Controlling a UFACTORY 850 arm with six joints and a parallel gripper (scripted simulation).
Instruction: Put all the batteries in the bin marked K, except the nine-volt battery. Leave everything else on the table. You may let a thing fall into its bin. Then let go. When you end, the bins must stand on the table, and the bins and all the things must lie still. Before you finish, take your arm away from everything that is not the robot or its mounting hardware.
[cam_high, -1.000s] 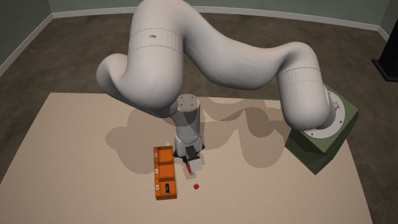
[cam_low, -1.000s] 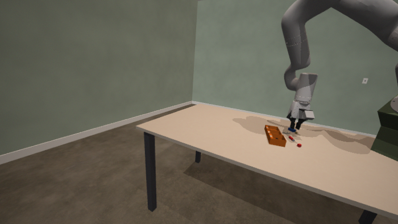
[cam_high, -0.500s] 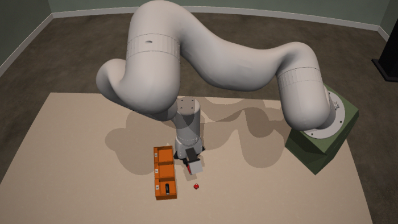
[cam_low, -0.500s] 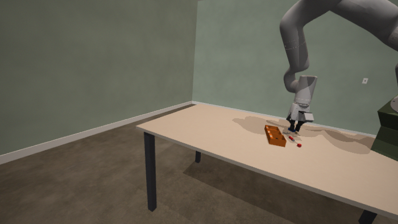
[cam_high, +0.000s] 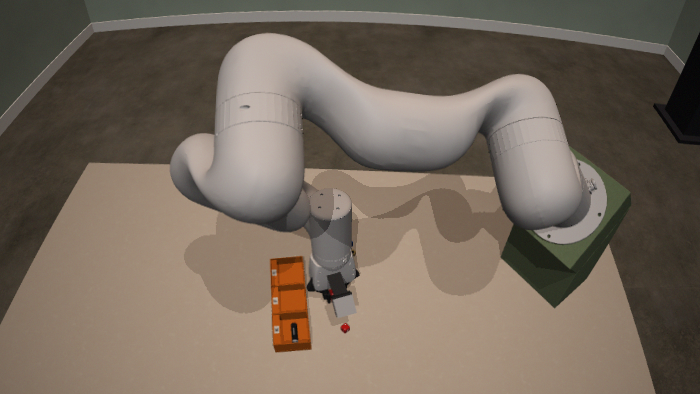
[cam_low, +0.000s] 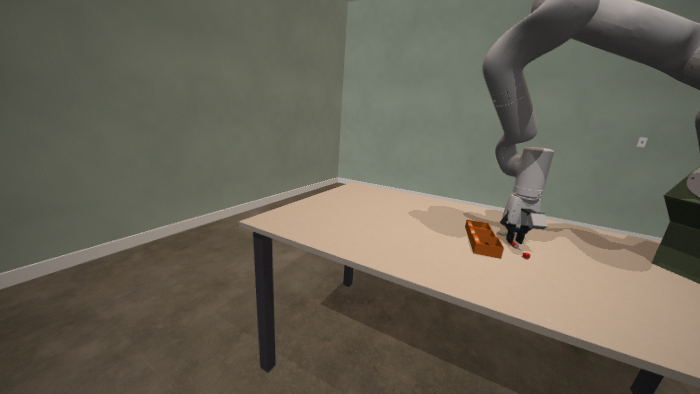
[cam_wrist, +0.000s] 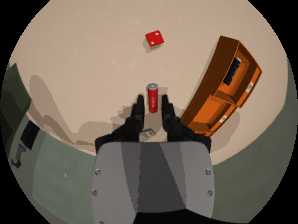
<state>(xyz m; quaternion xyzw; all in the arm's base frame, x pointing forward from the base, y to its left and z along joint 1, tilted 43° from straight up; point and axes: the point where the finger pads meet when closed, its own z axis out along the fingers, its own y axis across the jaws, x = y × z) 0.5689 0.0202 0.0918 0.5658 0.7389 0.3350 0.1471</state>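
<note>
Right now my hand is 3 cm above the red cylindrical battery. From my hand the other things lie so: orange bin (11 cm ahead, 2 cm to the left, 2 cm below); white domino-like tile (2 cm ahead, 11 cm to the right, 3 cm below); small red block (3 cm behind, 8 cm to the left, 3 cm below).
</note>
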